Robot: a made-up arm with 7 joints. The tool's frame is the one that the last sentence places.
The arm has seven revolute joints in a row. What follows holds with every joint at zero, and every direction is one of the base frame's.
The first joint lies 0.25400 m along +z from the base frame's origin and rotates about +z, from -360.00 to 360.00 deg.
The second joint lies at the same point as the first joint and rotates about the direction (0, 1, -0.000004), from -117.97 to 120.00 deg.
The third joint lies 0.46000 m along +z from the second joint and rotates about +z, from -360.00 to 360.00 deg.
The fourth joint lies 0.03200 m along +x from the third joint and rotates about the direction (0, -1, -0.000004), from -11.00 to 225.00 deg.
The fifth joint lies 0.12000 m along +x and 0.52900 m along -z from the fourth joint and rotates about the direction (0, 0.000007, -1), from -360.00 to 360.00 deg.
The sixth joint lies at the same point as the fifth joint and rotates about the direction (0, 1, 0.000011), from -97.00 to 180.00 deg.
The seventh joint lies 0.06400 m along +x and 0.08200 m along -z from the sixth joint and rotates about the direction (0, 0.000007, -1), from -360.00 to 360.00 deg.
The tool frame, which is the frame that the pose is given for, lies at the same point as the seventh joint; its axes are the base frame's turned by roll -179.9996, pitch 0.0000 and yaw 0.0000 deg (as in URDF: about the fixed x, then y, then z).
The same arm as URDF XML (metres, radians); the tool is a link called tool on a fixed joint. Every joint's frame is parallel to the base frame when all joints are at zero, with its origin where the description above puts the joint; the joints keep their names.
<robot name="arm">
<joint name="joint 1" type="revolute"><parent link="base_link"/><child link="link1"/><origin xyz="0 0 0.254"/><axis xyz="0 0 1"/><limit lower="-6.2832" upper="6.2832"/></joint>
<joint name="joint 2" type="revolute"><parent link="link1"/><child link="link2"/><origin xyz="0 0 0"/><axis xyz="0 1 0"/><limit lower="-2.059" upper="2.0944"/></joint>
<joint name="joint 3" type="revolute"><parent link="link2"/><child link="link3"/><origin xyz="0 0 0.46"/><axis xyz="0 0 1"/><limit lower="-6.2832" upper="6.2832"/></joint>
<joint name="joint 4" type="revolute"><parent link="link3"/><child link="link4"/><origin xyz="0.032 0 0"/><axis xyz="0 -1 0"/><limit lower="-0.192" upper="3.927"/></joint>
<joint name="joint 5" type="revolute"><parent link="link4"/><child link="link5"/><origin xyz="0.12 0 -0.529"/><axis xyz="0 0 -1"/><limit lower="-6.2832" upper="6.2832"/></joint>
<joint name="joint 6" type="revolute"><parent link="link5"/><child link="link6"/><origin xyz="0 0 0"/><axis xyz="0 1 0"/><limit lower="-1.693" upper="3.1416"/></joint>
<joint name="joint 7" type="revolute"><parent link="link6"/><child link="link7"/><origin xyz="0.064 0 -0.082"/><axis xyz="0 0 -1"/><limit lower="-6.2832" upper="6.2832"/></joint>
<joint name="tool_joint" type="fixed"><parent link="link7"/><child link="tool"/><origin xyz="0 0 0" rpy="-3.1416 0 0"/></joint>
<link name="base_link"/>
<link name="link1"/>
<link name="link2"/>
<link name="link3"/>
<link name="link4"/>
<link name="link5"/>
<link name="link6"/>
<link name="link7"/>
<link name="tool"/>
</robot>

